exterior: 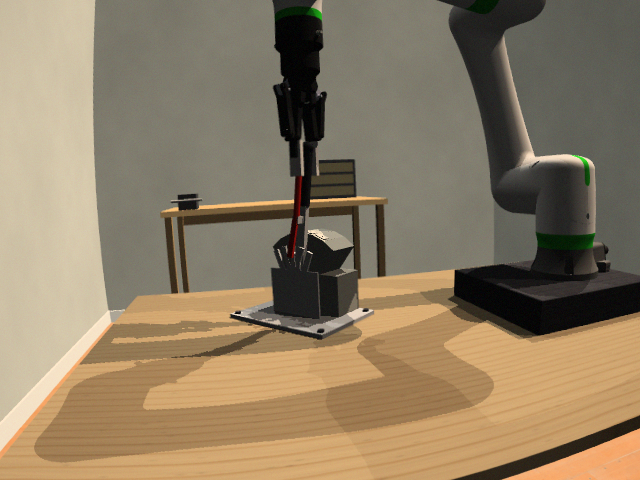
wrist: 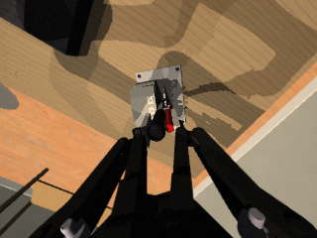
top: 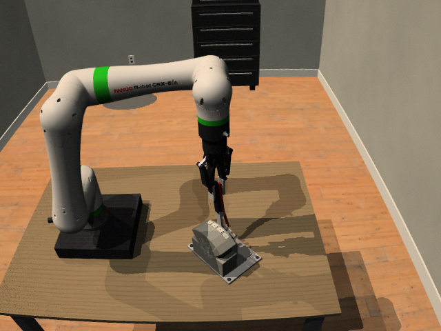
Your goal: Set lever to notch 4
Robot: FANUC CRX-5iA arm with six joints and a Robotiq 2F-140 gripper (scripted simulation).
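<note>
The red bar lies 2 cm ahead of my hand, 1 cm to the right of it and 11 cm below it.
</note>
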